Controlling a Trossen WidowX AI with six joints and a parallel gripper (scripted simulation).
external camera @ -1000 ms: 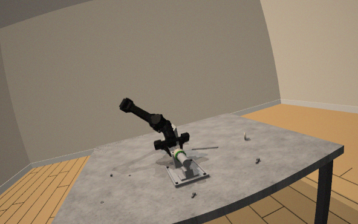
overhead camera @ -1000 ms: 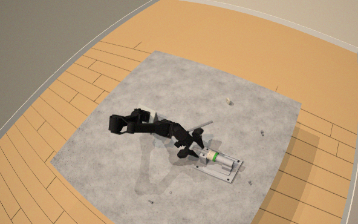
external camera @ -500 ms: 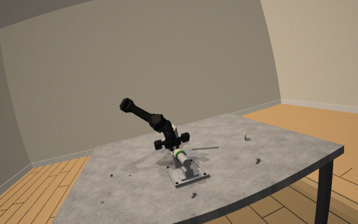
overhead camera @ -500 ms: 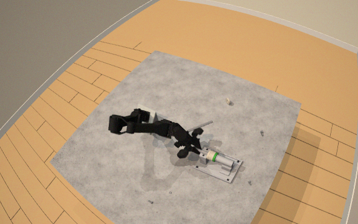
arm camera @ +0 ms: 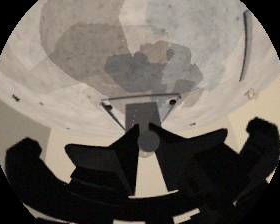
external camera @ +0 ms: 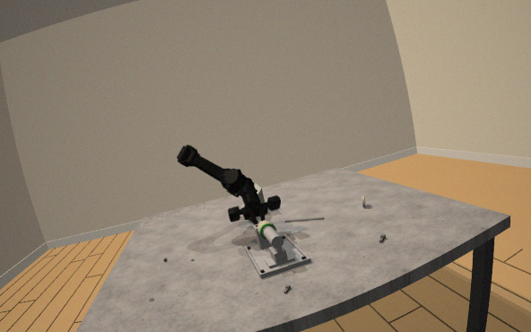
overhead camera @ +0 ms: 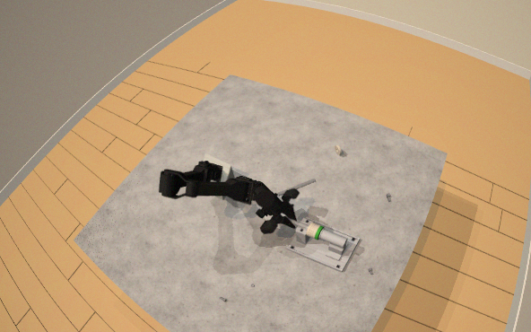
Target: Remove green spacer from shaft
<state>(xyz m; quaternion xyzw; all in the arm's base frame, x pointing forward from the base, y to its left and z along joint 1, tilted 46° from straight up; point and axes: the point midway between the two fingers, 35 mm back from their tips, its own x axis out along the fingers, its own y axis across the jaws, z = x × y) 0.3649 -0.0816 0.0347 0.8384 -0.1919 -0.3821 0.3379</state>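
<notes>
My gripper tip is now 80 mm short of the beige spacer and 20 mm below it. From my gripper tip the other things lie so: thin grey rod 90 mm behind, 190 mm to the left, 50 mm below; shaft 40 mm ahead, 20 mm above; green spacer 100 mm ahead, 10 mm to the right, 20 mm above.
</notes>
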